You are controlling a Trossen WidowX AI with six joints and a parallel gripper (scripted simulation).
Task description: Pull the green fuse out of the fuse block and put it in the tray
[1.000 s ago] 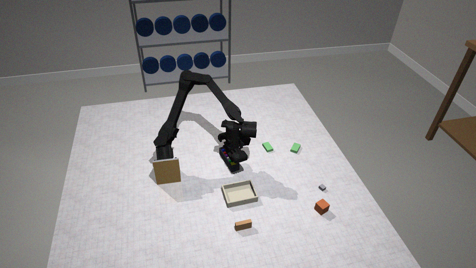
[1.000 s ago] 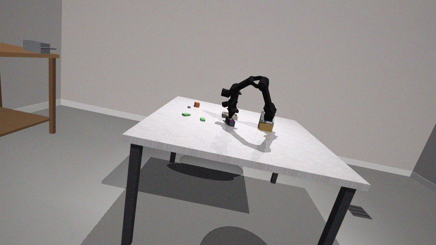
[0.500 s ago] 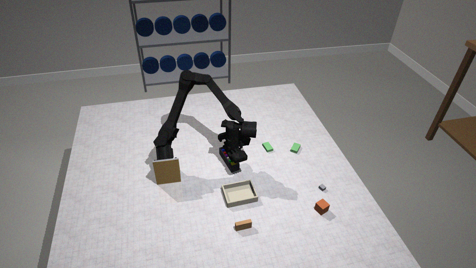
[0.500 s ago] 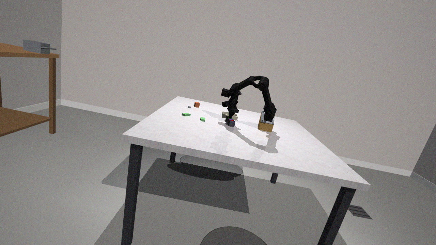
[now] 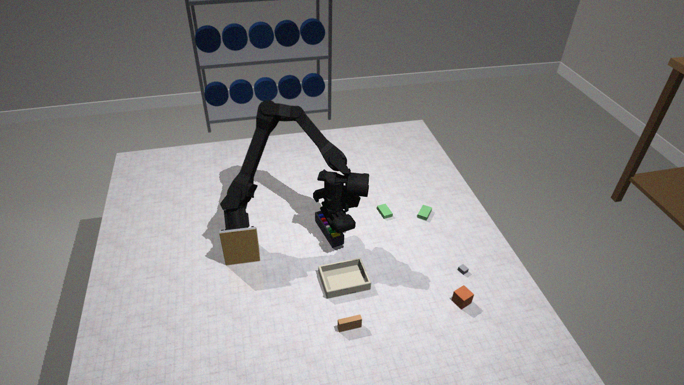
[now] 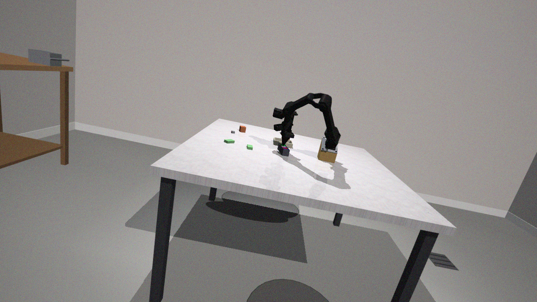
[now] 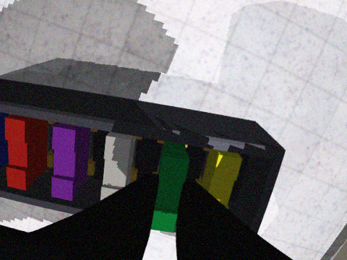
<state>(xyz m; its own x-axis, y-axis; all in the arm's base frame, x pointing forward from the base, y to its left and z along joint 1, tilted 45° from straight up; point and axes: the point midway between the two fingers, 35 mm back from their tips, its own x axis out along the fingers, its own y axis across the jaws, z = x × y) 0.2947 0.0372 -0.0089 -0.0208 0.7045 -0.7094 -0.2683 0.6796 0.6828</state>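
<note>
Now: gripper tip 10 mm short of the yellow fuse, 20 mm to the left of it and 20 mm above it. From my gripper tip the other things lie so: green fuse (10 mm below); white fuse (10 mm behind, 20 mm to the left, 20 mm below); purple fuse (10 mm behind, 40 mm to the left, 20 mm below).
</note>
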